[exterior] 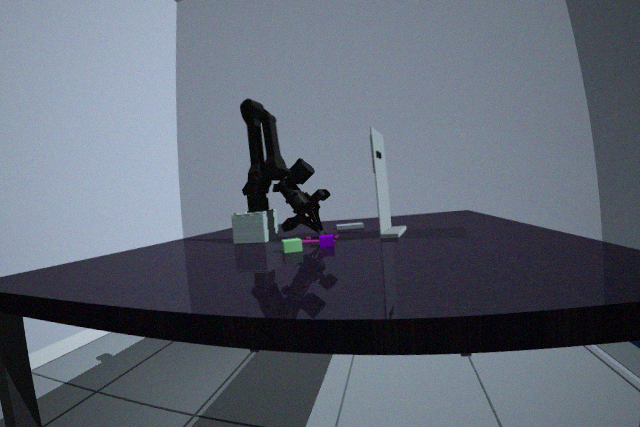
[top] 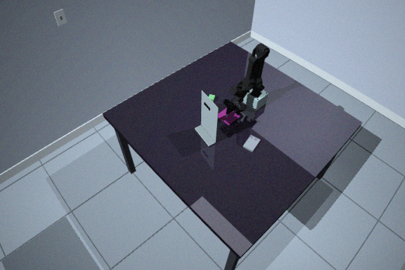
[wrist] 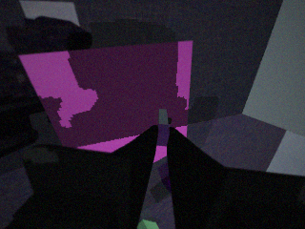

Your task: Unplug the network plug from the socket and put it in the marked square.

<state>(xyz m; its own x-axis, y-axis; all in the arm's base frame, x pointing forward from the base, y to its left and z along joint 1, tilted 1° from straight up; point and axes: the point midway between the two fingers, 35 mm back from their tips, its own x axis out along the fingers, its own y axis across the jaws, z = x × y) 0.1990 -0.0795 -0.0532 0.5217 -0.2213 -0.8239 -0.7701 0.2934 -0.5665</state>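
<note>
The purple network plug lies 1 cm ahead of my gripper tip. From my gripper tip the other things lie so: green block 18 cm to the right, 7 cm behind, 1 cm below; purple block 13 cm to the right, 2 cm ahead, 1 cm below; magenta marked square 2 cm below, 1 cm behind.
</note>
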